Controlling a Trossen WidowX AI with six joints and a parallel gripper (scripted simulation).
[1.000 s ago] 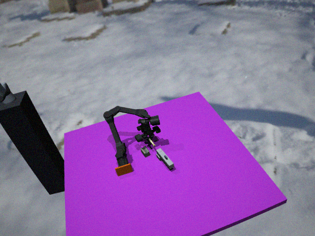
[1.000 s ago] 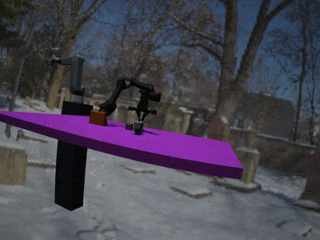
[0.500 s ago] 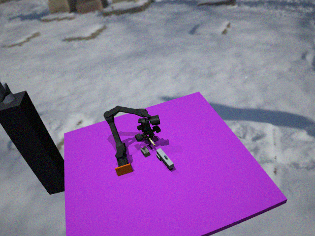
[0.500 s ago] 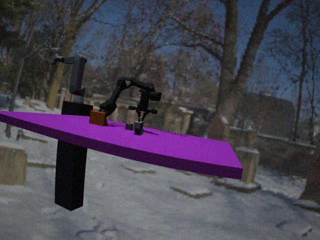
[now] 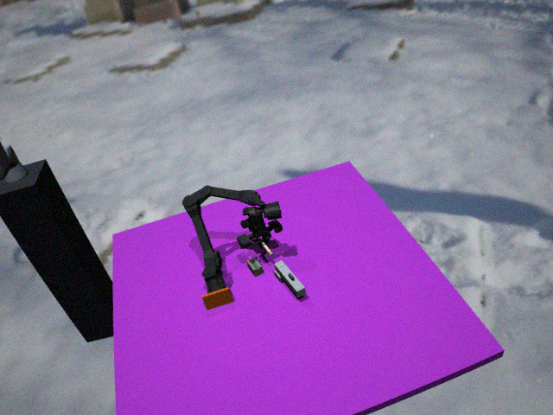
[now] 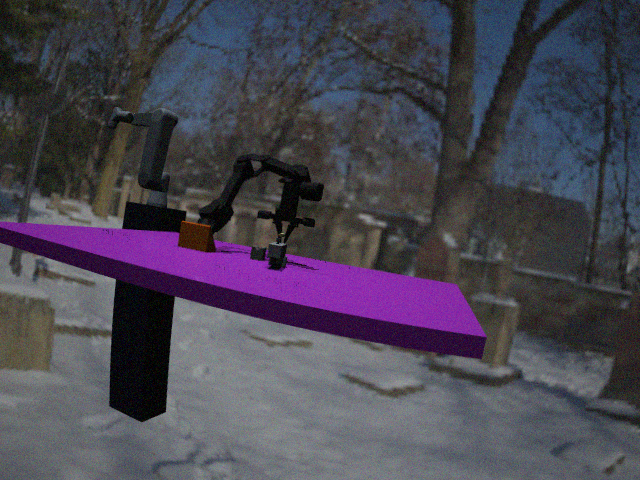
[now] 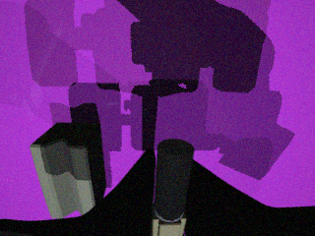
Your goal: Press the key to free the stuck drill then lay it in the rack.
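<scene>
Now: gripper tip 4 cm to the left of the drill, 3 cm below it and 1 cm short of it. The rest, counted from my gripper tip: grey housing: 19 cm to the right, 7 cm ahead, 2 cm below; then dark key: 22 cm to the right, 7 cm ahead.
</scene>
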